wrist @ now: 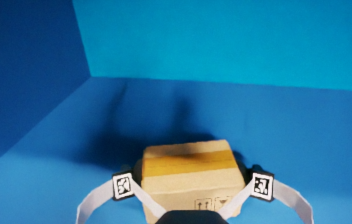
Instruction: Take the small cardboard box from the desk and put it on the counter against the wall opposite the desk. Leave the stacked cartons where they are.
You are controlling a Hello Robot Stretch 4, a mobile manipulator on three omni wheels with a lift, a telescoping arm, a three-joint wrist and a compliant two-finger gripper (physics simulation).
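Places are measured from the robot's base along level axes (x ahead, y left, z up), in metres.
Pixels of known places: hand, its tool point: (189,173).
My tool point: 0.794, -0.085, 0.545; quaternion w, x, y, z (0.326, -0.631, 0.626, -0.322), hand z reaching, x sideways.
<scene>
Behind a point stands the place of what it marks, as x, y, z.
The small cardboard box (187,186) {0.758, -0.084, 0.572}, tan with a yellow-brown tape band and printed arrow marks, is at the bottom middle of the wrist view. My gripper (191,172) {0.794, -0.085, 0.545} is shut on it, with one dark fingertip pressed against its left side and the other against its right side. The lower part of the box is hidden behind the dark gripper body. The desk, the counter and the stacked cartons cannot be made out in this view.
A blue surface (295,125) {0.922, -0.261, 0.506} lies beyond and around the box, with dark shadows on it. I cannot tell what surface it is. A light blue wall (215,40) {1.084, -0.142, 0.599} rises behind it and meets a dark blue wall (37,60) {0.986, 0.179, 0.606} at a corner on the left.
</scene>
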